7 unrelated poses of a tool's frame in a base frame.
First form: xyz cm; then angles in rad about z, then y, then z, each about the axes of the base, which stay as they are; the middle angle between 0 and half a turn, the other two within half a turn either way.
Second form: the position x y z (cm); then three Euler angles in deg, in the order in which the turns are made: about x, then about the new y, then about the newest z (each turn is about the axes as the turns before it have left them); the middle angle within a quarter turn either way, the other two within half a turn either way. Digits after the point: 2 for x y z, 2 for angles.
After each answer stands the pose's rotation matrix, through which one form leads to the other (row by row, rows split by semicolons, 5 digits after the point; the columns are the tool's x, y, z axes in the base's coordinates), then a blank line. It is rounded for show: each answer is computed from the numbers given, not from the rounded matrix.
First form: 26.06 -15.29 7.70 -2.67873 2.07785 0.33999
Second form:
26.06 -15.29 7.70 -149.02 55.50 -9.55
0.55854 0.09397 0.82414; -0.27605 -0.91587 0.29152; 0.78220 -0.39033 -0.48560

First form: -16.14 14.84 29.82 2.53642 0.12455 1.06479
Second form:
-16.14 14.84 29.82 -6.25 3.45 -153.48
-0.89313 0.44574 0.06021; -0.43803 -0.89237 0.10866; 0.10217 0.07067 0.99225

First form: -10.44 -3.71 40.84 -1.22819 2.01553 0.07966
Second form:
-10.44 -3.71 40.84 -170.52 64.14 99.12
-0.06912 -0.43066 0.89986; -0.95040 0.30263 0.07184; -0.30326 -0.85026 -0.43022

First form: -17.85 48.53 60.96 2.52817 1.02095 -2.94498
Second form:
-17.85 48.53 60.96 17.68 -56.74 -14.28
0.53151 0.13529 -0.83618; -0.48111 0.86069 -0.16655; 0.69716 0.49082 0.52256

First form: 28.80 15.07 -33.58 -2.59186 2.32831 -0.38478
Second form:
28.80 15.07 -33.58 158.35 42.33 62.01
0.34693 -0.65279 0.67342; -0.70417 -0.65557 -0.27271; 0.61950 -0.37959 -0.68712

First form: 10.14 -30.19 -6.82 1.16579 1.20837 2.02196
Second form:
10.14 -30.19 -6.82 -67.15 -24.06 166.54
-0.88805 -0.21252 -0.40769; -0.27502 -0.46506 0.84148; -0.36843 0.85939 0.35454

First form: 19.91 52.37 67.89 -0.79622 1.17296 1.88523
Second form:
19.91 52.37 67.89 -66.16 -16.57 51.56
0.59587 -0.75076 -0.28512; 0.47873 0.04701 0.87670; -0.64479 -0.65890 0.38742

